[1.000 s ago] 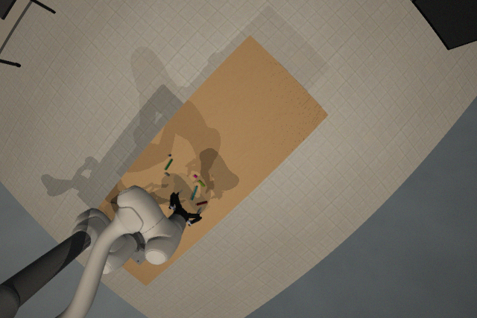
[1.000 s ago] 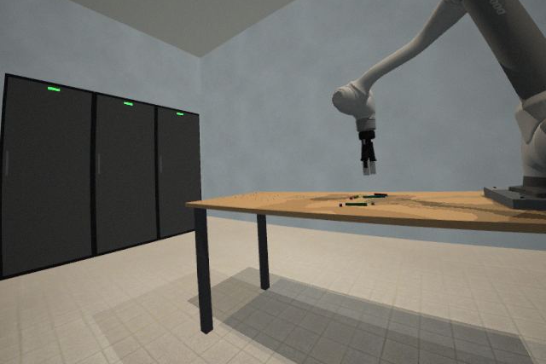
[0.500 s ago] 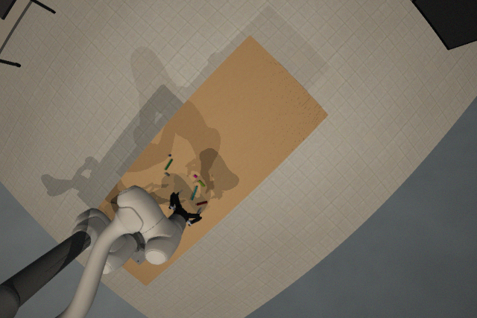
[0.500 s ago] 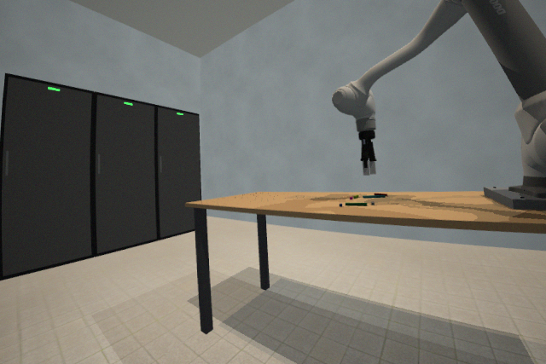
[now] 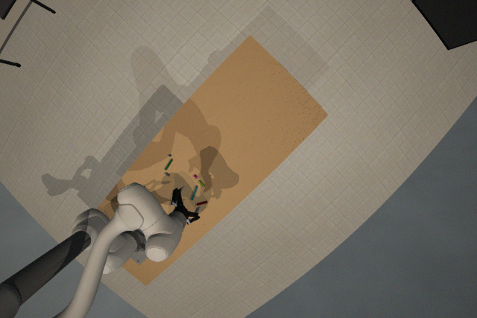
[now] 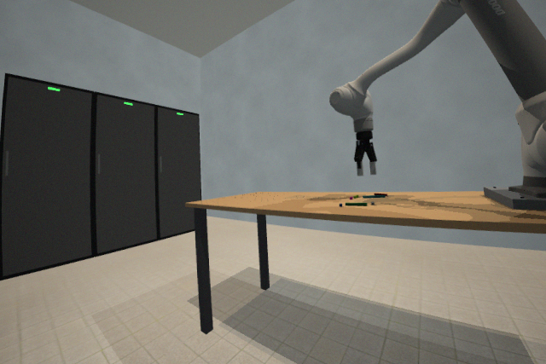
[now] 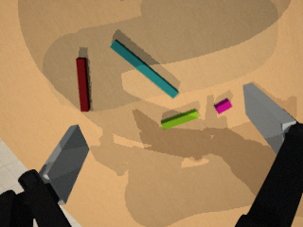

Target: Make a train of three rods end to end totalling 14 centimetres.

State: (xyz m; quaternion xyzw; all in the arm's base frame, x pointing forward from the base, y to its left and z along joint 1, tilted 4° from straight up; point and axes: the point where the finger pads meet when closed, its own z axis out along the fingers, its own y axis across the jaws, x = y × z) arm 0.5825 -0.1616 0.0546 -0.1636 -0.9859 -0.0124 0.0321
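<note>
Now: hand 8 cm short of the magenta rod, 5 cm to the right of it and 11 cm above it. Round my hand: turquoise rod (2 cm behind, 11 cm below); then red rod (5 cm behind, 8 cm to the right, 11 cm below); then lime rod (6 cm ahead, 1 cm to the right, 11 cm below).
</note>
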